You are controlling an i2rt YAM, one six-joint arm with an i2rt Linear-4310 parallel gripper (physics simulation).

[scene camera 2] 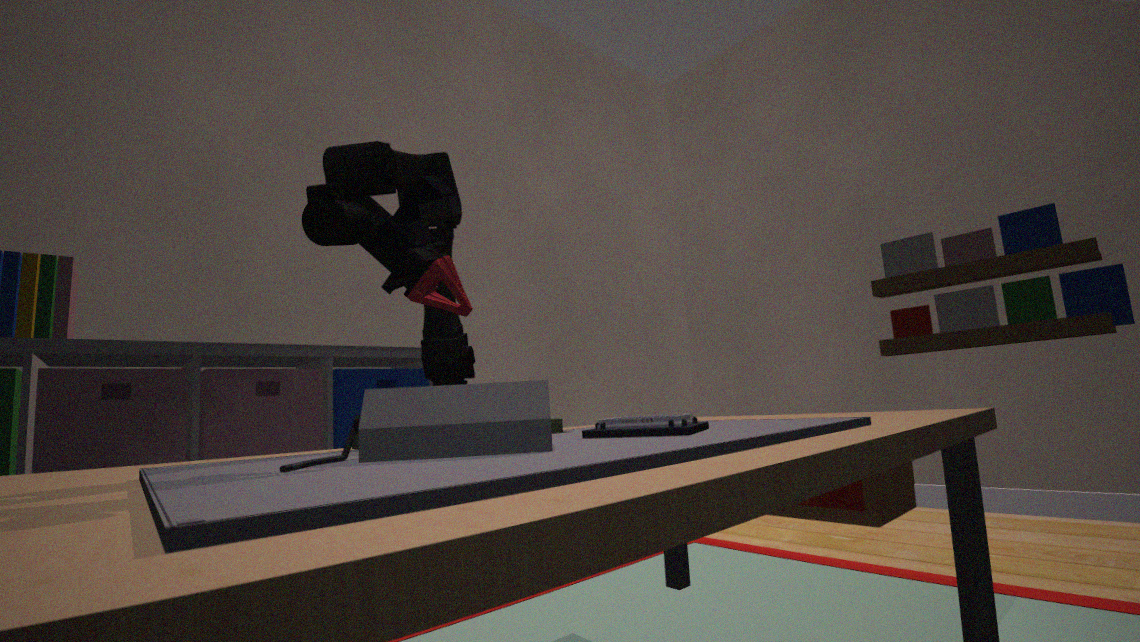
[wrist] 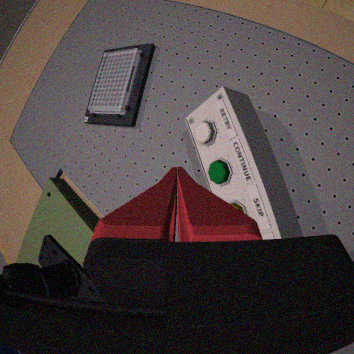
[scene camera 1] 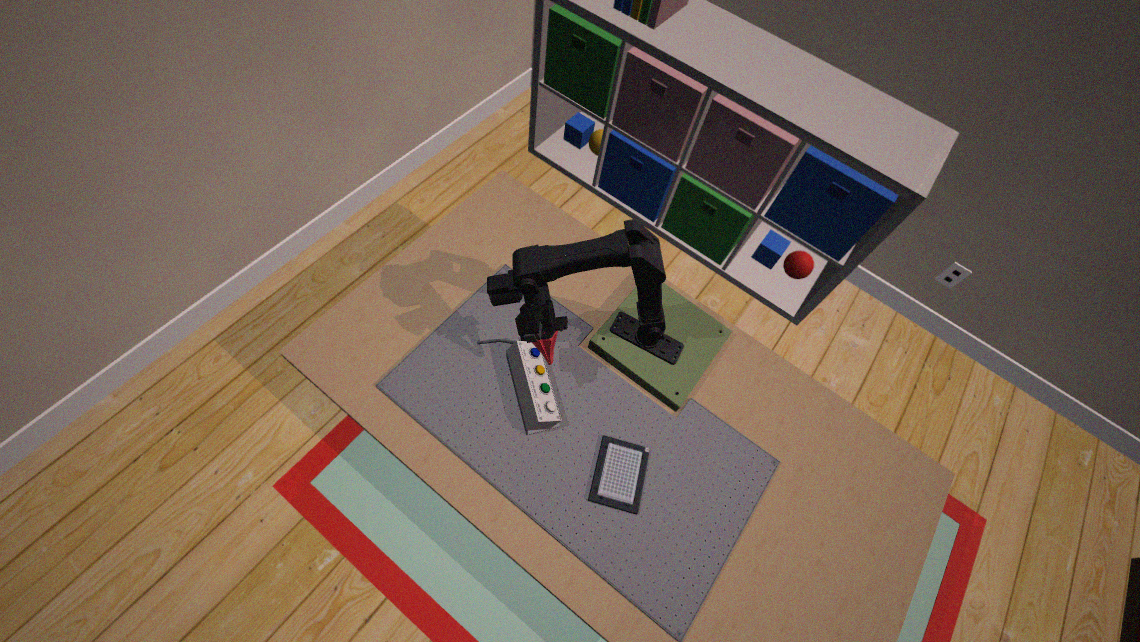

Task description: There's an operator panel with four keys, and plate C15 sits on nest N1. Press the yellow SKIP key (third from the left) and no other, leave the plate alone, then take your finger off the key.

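Places are measured from the arm's base along level axes (x ahead, y left, z up), in millimetres.
Pixels of known places: gripper, between the fingertips: (scene camera 2: 469, 313) (wrist: 176, 175) (scene camera 1: 550, 363); arm's base, origin of its link: (wrist: 72, 276) (scene camera 1: 646, 338).
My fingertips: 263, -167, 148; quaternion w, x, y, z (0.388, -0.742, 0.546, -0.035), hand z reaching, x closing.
Ahead of a thing's pixels: the offset from my fingertips to its top centre, as dx, dy, dz. Level surfaces: height alone.
The operator panel {+14, -32, -95} (scene camera 1: 521, 394) (scene camera 2: 454, 421) (wrist: 267, 185) is a white-faced box with a row of keys: white RETRY {+50, +38, -104} (scene camera 1: 550, 406) (wrist: 204, 132), green CONTINUE {+14, +4, -104} (scene camera 1: 544, 388) (wrist: 219, 172), yellow SKIP {-20, -33, -104} (scene camera 1: 540, 370) (wrist: 237, 206) and blue {-56, -68, -104} (scene camera 1: 535, 352). In the wrist view the fingers partly hide the yellow key, and the blue key does not show. My gripper (scene camera 1: 550, 362) (scene camera 2: 469, 311) (wrist: 176, 175) is shut and empty. Its red fingertips hang above the panel's height, apart from the keys. Plate C15 {+97, +259, -153} (scene camera 1: 622, 472) (scene camera 2: 646, 419) (wrist: 114, 81) sits on the dark nest {+97, +259, -157} (scene camera 1: 597, 482) (wrist: 145, 75).
The panel and nest stand on a grey perforated board {dz -179} (scene camera 1: 678, 542) (wrist: 175, 30) on the table {dz -192} (scene camera 1: 837, 494). The arm's green base block (scene camera 1: 694, 342) (wrist: 45, 220) stands beside the board. A cable (scene camera 1: 494, 342) (scene camera 2: 315, 462) runs from the panel's blue-key end.
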